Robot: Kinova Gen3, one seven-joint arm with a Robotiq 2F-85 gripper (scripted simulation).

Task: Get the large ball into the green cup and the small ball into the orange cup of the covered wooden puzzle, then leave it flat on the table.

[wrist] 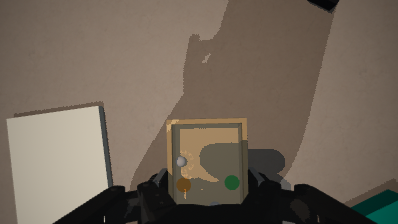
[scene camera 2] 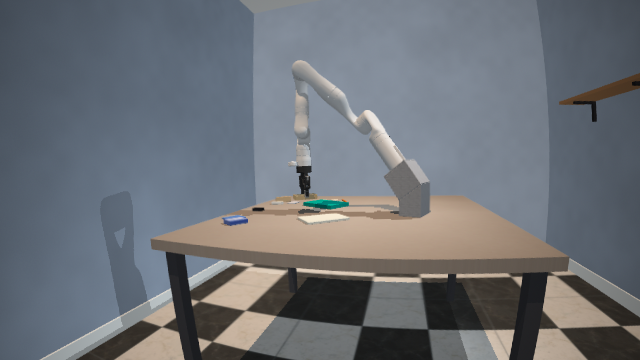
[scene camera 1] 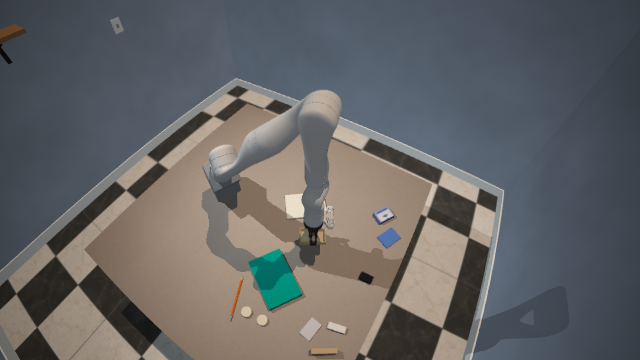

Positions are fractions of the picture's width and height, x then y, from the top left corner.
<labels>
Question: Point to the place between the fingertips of my gripper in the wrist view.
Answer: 0.52, 0.80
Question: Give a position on a teal book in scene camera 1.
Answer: At 0.43, 0.77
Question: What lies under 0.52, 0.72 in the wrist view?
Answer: A covered wooden puzzle.
</labels>
